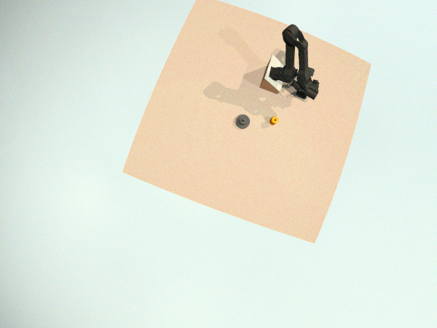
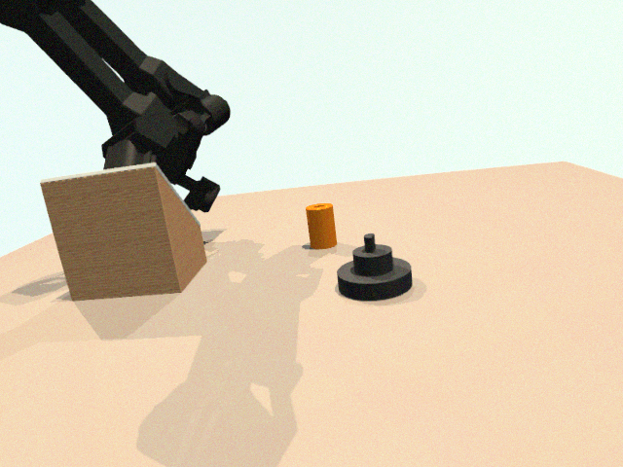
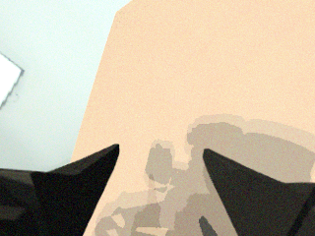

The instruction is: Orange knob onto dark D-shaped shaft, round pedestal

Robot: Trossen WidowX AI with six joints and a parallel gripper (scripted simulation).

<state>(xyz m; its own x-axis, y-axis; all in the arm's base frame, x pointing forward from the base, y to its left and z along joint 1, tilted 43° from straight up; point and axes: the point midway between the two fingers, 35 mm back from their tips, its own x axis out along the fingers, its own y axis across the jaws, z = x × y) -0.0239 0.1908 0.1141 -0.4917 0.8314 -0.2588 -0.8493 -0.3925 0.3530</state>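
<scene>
Now: gripper tip 30 cm short of the orange knob, 16 cm to the left of it and 4 cm above it. Round my gripper tip: round pedestal: 34 cm to the right, 34 cm ahead, 4 cm below.
</scene>
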